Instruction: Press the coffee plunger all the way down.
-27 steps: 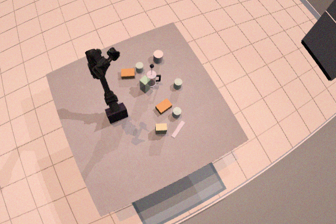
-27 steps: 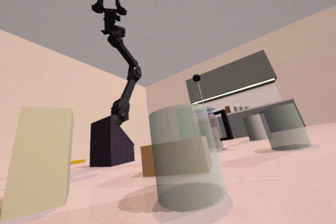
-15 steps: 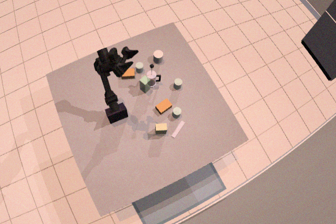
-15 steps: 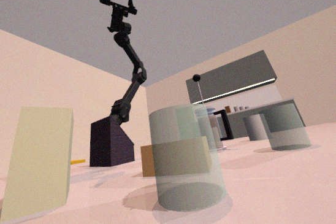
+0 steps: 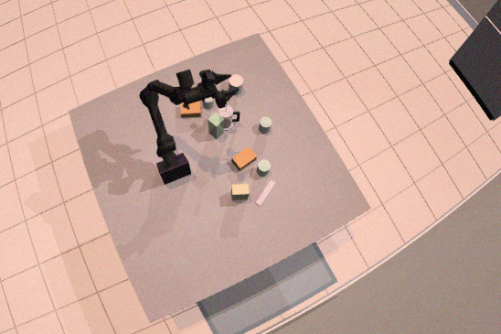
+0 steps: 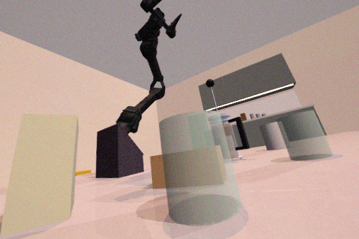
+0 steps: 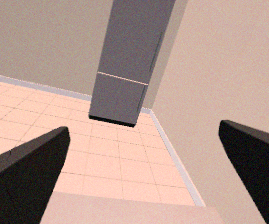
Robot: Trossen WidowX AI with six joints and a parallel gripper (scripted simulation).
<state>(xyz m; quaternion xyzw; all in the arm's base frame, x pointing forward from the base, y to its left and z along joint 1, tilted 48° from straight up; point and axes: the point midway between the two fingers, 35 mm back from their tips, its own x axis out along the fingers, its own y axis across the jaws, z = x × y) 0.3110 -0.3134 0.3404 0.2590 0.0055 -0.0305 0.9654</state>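
The green block is 520 mm below my gripper tip, 90 mm to the left of it and 50 mm behind it. From my gripper tip the other things lie so: flat pale strip (600 mm below, 320 mm to the right, 60 mm ahead).
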